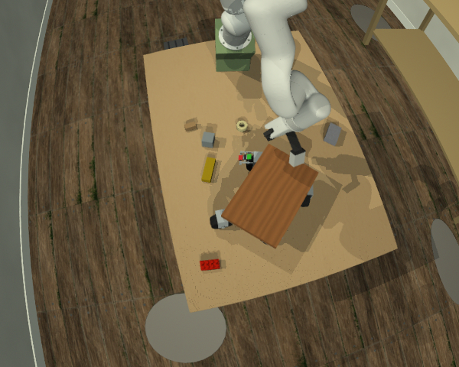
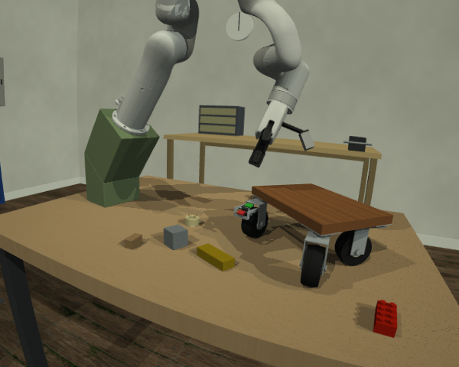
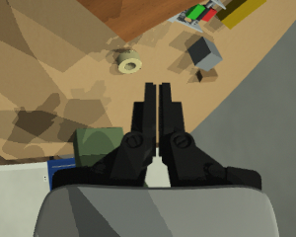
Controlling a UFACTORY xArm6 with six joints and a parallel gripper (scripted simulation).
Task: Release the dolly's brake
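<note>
Now: hand 120 mm above the brake pedal, 80 mm to the left of it and 10 mm short of it. Round my hand: cream ring: 190 mm below, 160 mm behind, 50 mm to the right; yellow block: 210 mm to the right, 190 mm below; grey cube: 190 mm to the right, 180 mm below, 120 mm behind.
</note>
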